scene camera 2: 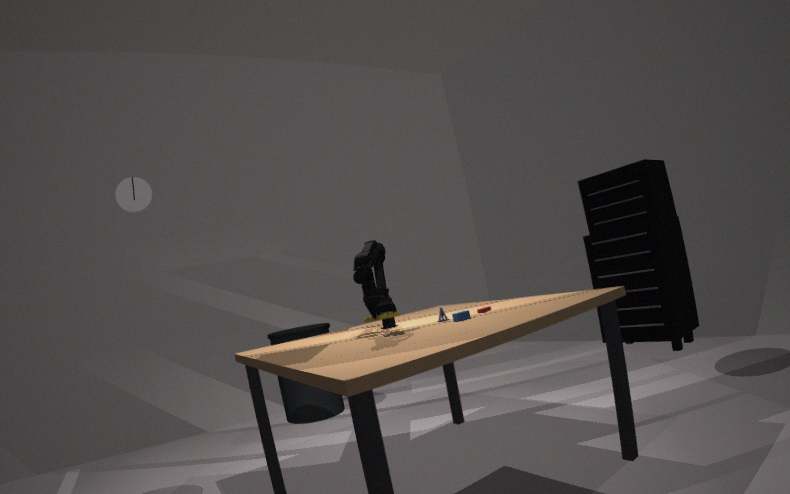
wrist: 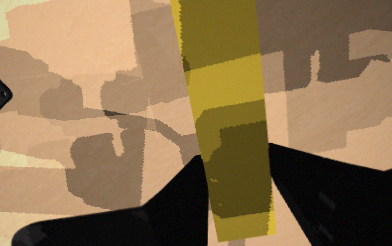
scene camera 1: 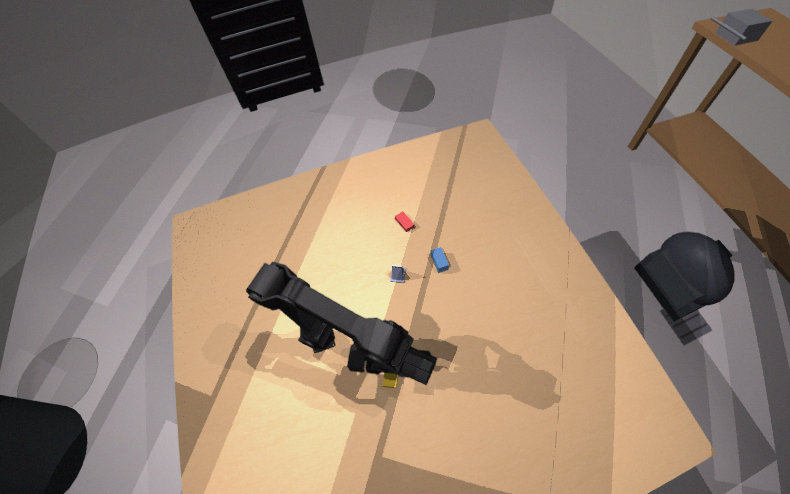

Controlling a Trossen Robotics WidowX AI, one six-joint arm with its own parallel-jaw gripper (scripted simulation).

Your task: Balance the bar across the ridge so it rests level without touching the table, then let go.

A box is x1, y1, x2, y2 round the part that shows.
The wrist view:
gripper: [11, 143, 391, 245]
yellow bar: [170, 0, 275, 242], held by the gripper
